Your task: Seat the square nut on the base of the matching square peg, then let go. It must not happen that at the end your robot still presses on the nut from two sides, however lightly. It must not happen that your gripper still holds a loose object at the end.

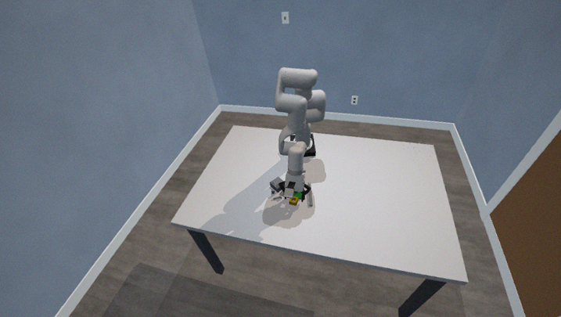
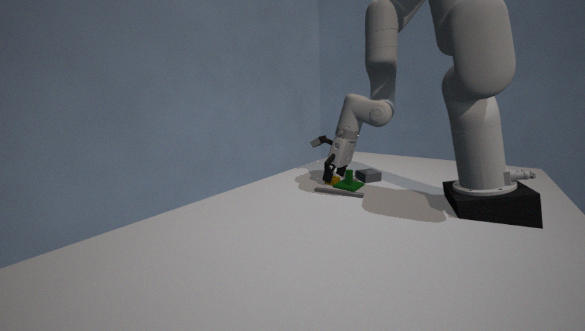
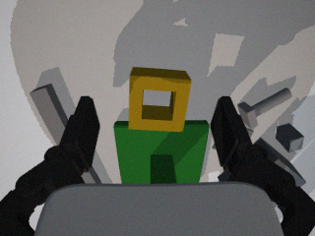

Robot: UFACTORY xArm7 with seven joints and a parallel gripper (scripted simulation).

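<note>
Now: hand 6 cm past the green base and 1 cm above it. The rest, counted from my hand: bolt 1 cm behind, 9 cm to the right, 2 cm below; then grey block 9 cm behind, 11 cm to the right, 1 cm below; then long grey bar 5 cm behind, 8 cm to the left, 3 cm below.
</note>
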